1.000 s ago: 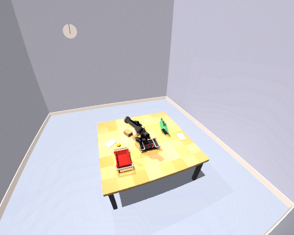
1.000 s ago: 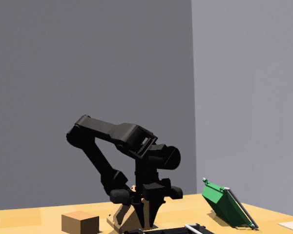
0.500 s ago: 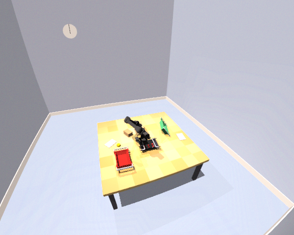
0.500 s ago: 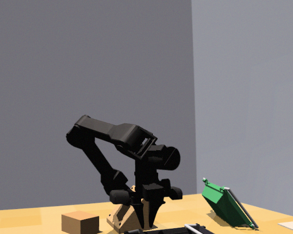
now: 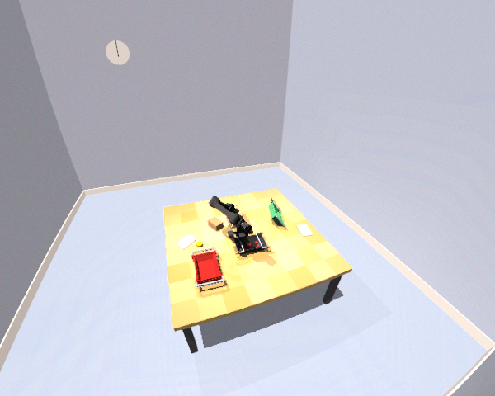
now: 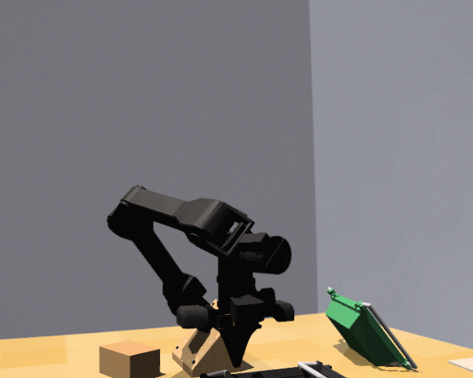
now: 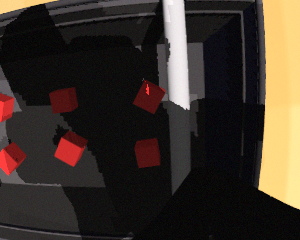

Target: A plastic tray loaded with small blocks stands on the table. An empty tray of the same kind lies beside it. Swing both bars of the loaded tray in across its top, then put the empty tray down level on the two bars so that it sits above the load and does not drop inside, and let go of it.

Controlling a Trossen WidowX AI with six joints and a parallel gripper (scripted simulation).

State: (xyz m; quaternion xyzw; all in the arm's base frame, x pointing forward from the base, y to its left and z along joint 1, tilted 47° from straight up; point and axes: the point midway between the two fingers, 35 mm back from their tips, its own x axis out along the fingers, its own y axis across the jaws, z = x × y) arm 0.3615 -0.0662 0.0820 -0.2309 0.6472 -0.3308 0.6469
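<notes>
My gripper tip is 48 cm to the right of the green tray, 23 cm past it and 2 cm above it. The rest, counted from my gripper tip: brown block 35 cm behind, 10 cm to the right, 7 cm below; then small yellow disc 29 cm to the right, 17 cm behind, 9 cm below.
</notes>
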